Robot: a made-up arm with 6 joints. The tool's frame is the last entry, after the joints.
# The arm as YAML. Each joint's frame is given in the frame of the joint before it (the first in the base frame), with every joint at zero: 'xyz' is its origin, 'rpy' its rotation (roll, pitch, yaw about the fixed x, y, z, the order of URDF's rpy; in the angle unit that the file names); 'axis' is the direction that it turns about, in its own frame. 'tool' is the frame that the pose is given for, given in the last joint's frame.
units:
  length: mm
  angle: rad
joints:
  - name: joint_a
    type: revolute
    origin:
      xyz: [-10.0, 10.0, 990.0]
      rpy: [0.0, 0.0, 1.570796]
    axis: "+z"
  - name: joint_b
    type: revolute
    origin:
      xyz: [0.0, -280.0, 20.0]
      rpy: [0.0, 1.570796, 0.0]
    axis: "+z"
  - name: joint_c
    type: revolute
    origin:
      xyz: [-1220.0, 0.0, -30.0]
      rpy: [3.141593, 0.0, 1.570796]
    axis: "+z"
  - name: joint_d
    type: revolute
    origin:
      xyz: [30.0, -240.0, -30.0]
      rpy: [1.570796, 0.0, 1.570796]
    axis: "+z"
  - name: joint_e
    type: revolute
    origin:
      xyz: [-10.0, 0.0, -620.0]
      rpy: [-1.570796, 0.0, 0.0]
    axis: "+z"
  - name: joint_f
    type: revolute
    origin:
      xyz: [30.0, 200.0, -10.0]
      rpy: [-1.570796, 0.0, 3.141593]
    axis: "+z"
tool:
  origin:
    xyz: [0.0, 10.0, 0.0]
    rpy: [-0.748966, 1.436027, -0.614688]
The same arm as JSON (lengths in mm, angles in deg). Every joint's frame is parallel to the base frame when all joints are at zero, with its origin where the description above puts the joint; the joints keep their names.
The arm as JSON. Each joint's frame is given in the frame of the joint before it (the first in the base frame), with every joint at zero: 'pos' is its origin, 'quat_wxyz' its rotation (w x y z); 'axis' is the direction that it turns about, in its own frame. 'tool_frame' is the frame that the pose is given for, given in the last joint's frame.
{"length_unit": "mm", "angle_unit": "deg", "joints": [{"joint": "joint_a", "pos": [-10.0, 10.0, 990.0], "quat_wxyz": [1.0, 0.0, 0.0, 0.0], "axis": [0.0, 0.0, 1.0]}, {"joint": "joint_b", "pos": [280.0, 0.0, 20.0], "quat_wxyz": [1.0, 0.0, 0.0, 0.0], "axis": [0.0, 1.0, 0.0]}, {"joint": "joint_c", "pos": [0.0, -30.0, 1220.0], "quat_wxyz": [1.0, 0.0, 0.0, 0.0], "axis": [0.0, -1.0, 0.0]}, {"joint": "joint_d", "pos": [-30.0, 30.0, 240.0], "quat_wxyz": [1.0, 0.0, 0.0, 0.0], "axis": [-1.0, 0.0, 0.0]}, {"joint": "joint_e", "pos": [620.0, 0.0, 10.0], "quat_wxyz": [1.0, 0.0, 0.0, 0.0], "axis": [0.0, -1.0, 0.0]}, {"joint": "joint_f", "pos": [200.0, 10.0, -30.0], "quat_wxyz": [1.0, 0.0, 0.0, 0.0], "axis": [-1.0, 0.0, 0.0]}], "tool_frame": {"pos": [0.0, 10.0, 0.0], "quat_wxyz": [0.995483, -0.066936, -0.05228, -0.042435]}}
